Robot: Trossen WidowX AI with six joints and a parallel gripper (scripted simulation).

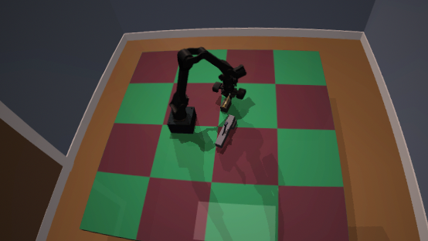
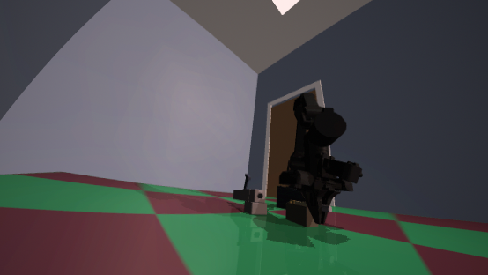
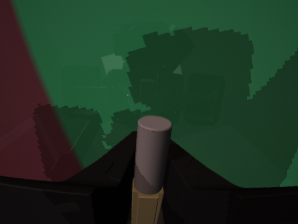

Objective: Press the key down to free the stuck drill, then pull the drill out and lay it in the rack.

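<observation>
The drill lies 20 mm behind my gripper tip, 30 mm to the right of it and 30 mm above it. Also, from my gripper tip: key (20 mm behind, 240 mm to the right, 70 mm above); then grey holder block (20 mm behind, 230 mm to the right, 20 mm above); then dark rack (20 mm behind, 50 mm to the right, 10 mm above).
</observation>
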